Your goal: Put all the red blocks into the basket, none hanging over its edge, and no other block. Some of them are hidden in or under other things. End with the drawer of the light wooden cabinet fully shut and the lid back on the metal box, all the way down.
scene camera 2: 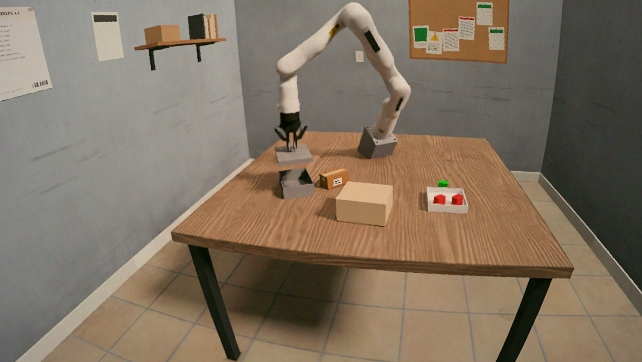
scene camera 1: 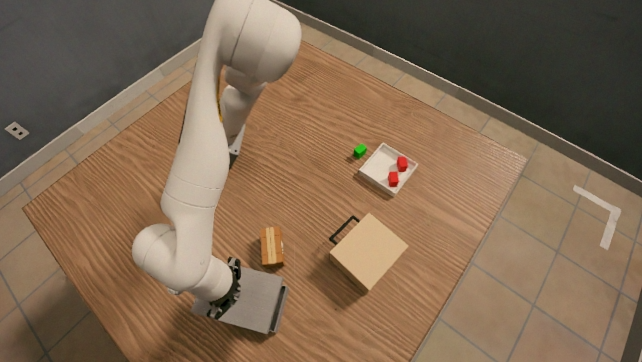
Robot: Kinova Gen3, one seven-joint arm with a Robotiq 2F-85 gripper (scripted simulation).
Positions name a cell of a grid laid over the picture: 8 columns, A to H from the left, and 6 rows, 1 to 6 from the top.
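Scene:
Visible: a light wooden cabinet, in scene camera 2 (E4) and scene camera 1 (E5); a white basket, in scene camera 2 (F4) and scene camera 1 (E3).

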